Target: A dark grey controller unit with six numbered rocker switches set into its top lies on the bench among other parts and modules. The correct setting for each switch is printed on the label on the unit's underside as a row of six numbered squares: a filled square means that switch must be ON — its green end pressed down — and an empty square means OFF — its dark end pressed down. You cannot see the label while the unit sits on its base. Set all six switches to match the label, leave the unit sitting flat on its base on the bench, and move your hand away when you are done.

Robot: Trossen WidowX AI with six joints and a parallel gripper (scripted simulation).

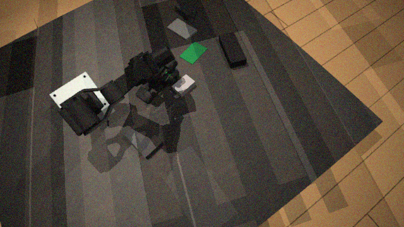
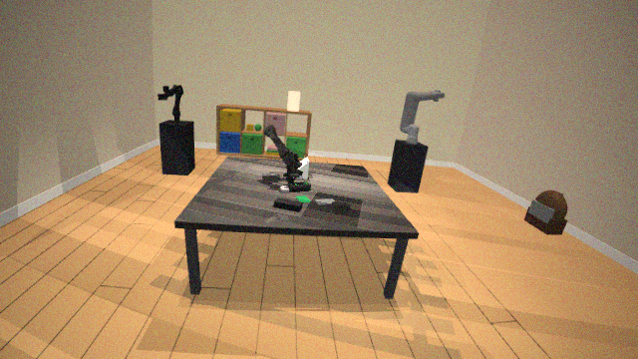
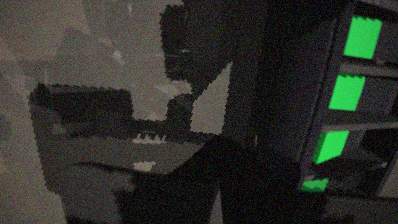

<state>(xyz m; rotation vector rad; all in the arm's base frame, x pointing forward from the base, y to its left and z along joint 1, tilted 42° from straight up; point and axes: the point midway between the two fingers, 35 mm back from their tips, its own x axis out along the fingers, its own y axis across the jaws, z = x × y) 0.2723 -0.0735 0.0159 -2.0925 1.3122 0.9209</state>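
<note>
Right now the green plate is 19 cm ahead of my gripper tip and 7 cm to the left of it. Also, from my gripper tip: small dark block (30 cm ahead, 29 cm to the left, 1 cm above); long dark block (31 cm ahead, 3 cm to the right, 1 cm above); light grey plate (22 cm ahead, 21 cm to the left).
</note>
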